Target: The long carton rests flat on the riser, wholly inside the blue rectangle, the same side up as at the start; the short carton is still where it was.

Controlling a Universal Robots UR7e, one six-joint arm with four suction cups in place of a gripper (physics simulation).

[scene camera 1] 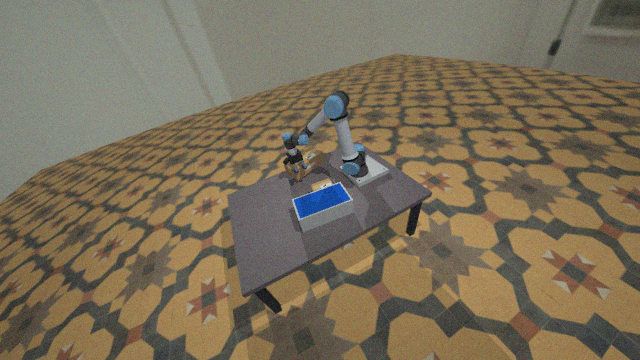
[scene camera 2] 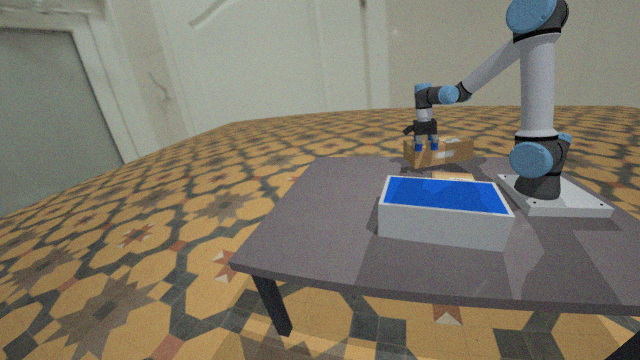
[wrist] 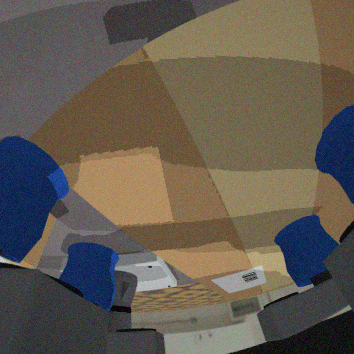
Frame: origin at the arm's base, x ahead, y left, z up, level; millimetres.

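Where they show: hand, its tool point: [scene camera 1: 298, 165] [scene camera 2: 425, 145] [wrist: 190, 207]; arm's base, origin of its link: [scene camera 2: 535, 190].
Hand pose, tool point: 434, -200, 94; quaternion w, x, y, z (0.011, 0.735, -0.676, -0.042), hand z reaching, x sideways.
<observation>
Things, the pixels of their centre, and the offset from my tool point, as dx, dy, dz. "spot": a spot on its surface instead. Level surfaces: height alone.
- long brown carton, middle of its body: [wrist: 255, 207] [scene camera 2: 437, 149] [scene camera 1: 304, 162] -63, -76, -40
- grey-white riser, middle of its body: [scene camera 2: 438, 208] [scene camera 1: 322, 205] -55, +443, -68
- table with the blue rectangle, a spot on its surface: [scene camera 2: 445, 195] [scene camera 1: 323, 200] spot: -67, +459, -8
- short carton, middle of its body: [scene camera 2: 451, 190] [scene camera 1: 322, 190] -106, +290, -77
- dark table, height of its surface: dz -128
The long brown carton [scene camera 1: 314, 161] [scene camera 2: 456, 159] [wrist: 250, 110] hangs in the air over the far part of the table, beyond the riser. My suction gripper [scene camera 1: 300, 168] [scene camera 2: 426, 147] [wrist: 192, 215] holds it near its left end in scene camera 2; the exact contact of the cups is hidden. The grey-white riser [scene camera 1: 326, 218] [scene camera 2: 445, 227] stands on the table with the blue rectangle [scene camera 1: 322, 200] [scene camera 2: 445, 195] on its top. The short carton [scene camera 1: 321, 186] [scene camera 2: 452, 176] lies on the table just behind the riser, partly hidden by it.
The dark table [scene camera 1: 265, 225] [scene camera 2: 310, 220] bears the riser. The arm's white base plate [scene camera 1: 376, 172] [scene camera 2: 570, 209] stands to the right of the riser and the cartons. The long carton is near the table's far edge, with a shadow beneath it.
</observation>
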